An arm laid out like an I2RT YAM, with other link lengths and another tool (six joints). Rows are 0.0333 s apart.
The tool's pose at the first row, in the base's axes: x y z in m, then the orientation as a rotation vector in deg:
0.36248, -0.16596, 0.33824, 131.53, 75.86, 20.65
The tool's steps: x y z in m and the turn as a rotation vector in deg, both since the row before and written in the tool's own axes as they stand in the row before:
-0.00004, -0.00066, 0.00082, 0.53, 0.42, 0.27
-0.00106, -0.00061, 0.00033, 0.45, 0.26, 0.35
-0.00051, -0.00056, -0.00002, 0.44, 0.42, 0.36
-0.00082, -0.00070, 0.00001, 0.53, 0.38, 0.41
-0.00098, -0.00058, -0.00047, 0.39, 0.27, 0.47
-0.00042, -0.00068, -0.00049, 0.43, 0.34, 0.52
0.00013, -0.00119, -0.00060, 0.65, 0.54, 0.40
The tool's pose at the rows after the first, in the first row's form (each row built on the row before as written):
0.36233, -0.16592, 0.33720, 132.21, 76.01, 20.93
0.36149, -0.16665, 0.33660, 132.87, 75.96, 21.09
0.36081, -0.16684, 0.33633, 133.54, 75.97, 21.46
0.35988, -0.16723, 0.33596, 134.32, 75.94, 21.74
0.35875, -0.16770, 0.33606, 135.02, 75.72, 21.99
0.35782, -0.16764, 0.33615, 135.80, 75.50, 22.32
0.35675, -0.16684, 0.33613, 136.69, 75.61, 22.73

